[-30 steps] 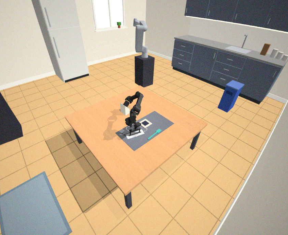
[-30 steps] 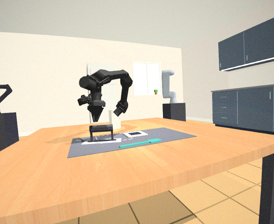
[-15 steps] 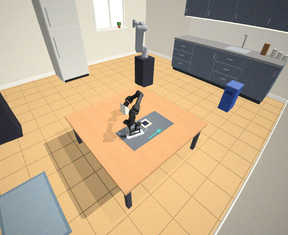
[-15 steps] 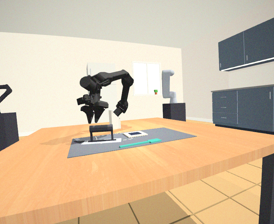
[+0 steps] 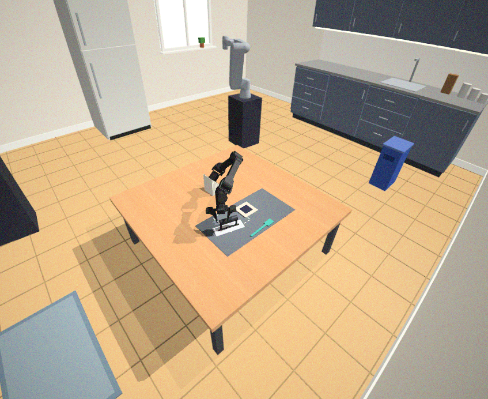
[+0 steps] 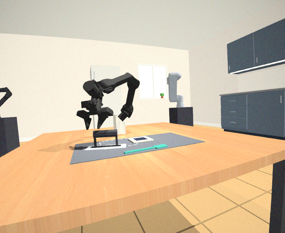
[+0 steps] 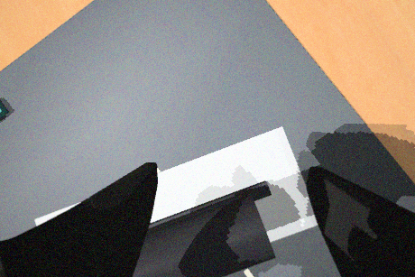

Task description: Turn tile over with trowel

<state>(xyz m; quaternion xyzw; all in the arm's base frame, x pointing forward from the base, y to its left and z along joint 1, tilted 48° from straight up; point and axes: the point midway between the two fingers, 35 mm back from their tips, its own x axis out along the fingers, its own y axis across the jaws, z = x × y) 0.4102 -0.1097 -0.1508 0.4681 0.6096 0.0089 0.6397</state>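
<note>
My gripper tip is now 20 mm past the trowel, 40 mm to the right of it and 60 mm above it. From my gripper tip the other things lie so: teal tool: 110 mm ahead, 260 mm to the left, 100 mm below; then tile: 90 mm behind, 260 mm to the left, 100 mm below; then grey mat: 20 mm behind, 220 mm to the left, 120 mm below.
</note>
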